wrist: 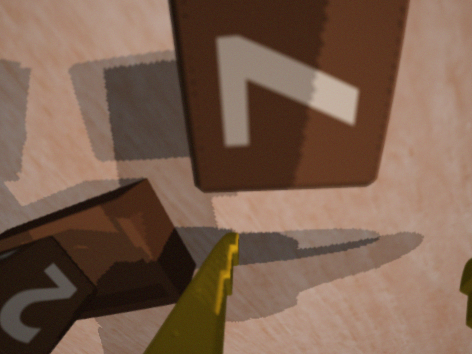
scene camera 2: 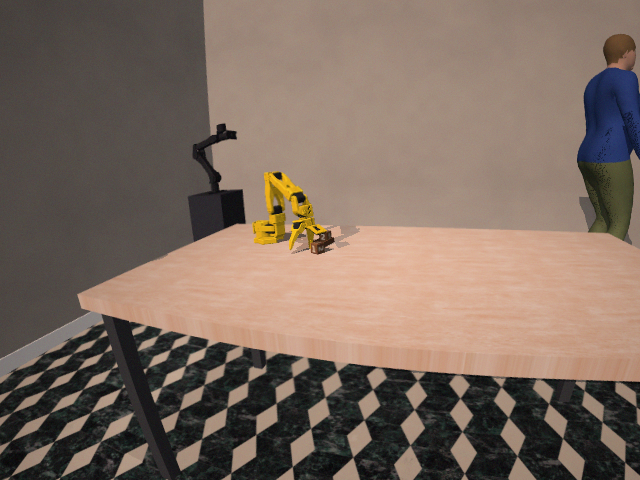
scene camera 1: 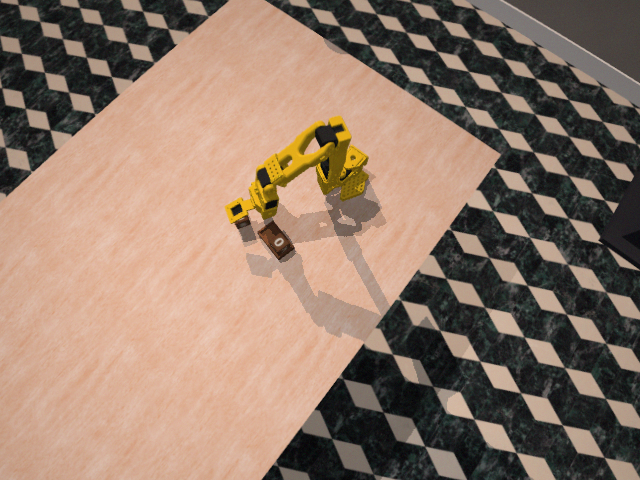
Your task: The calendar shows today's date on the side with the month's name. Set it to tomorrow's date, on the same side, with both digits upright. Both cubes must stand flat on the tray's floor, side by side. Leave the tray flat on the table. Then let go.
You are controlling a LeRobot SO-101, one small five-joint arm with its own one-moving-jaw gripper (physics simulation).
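Frame: origin at the arm's base, x ahead, y left, z up, level; millimetres.
Seen in the pictures: end effector, tool point: (wrist: 238, 244) (scene camera 2: 309, 247) (scene camera 1: 264, 216); arm's base, origin of the base link: (scene camera 2: 274, 240) (scene camera 1: 338, 186).
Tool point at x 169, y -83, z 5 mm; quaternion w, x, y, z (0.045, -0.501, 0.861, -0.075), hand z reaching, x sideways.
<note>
Offsets run from my tool point to a thing's top centre. Level surfaces: height alone.
The loose cube {27 mm up, 38 mm ahead, 34 mm right} (scene camera 1: 241, 223) (scene camera 2: 317, 248) (wrist: 275, 165) is brown with pale marks. It stands on the table under the wrist camera mount. In the wrist view it is large and near, with a face like a tilted 7 towards me. The brown tray (scene camera 1: 267, 236) (scene camera 2: 331, 241) (wrist: 145, 250) lies beside it. The other cube {37 mm up, 30 mm ahead, 74 mm left} (scene camera 1: 279, 241) (scene camera 2: 323, 236) (wrist: 45, 295) is in the tray's lower right part in scene camera 1, with 0 on top and what looks like a 2 on a side. My gripper (scene camera 2: 300, 248) (wrist: 350, 260) is open and empty, low by the tray. The month name is not readable.
The wooden table {5 mm down} (scene camera 1: 129, 310) (scene camera 2: 413, 294) bears the yellow arm (scene camera 1: 305, 149) (scene camera 2: 286, 188), whose base stands towards one corner. A black arm (scene camera 2: 206, 155) on a dark pedestal (scene camera 2: 232, 206) and a person (scene camera 2: 607, 118) are beyond the table.
</note>
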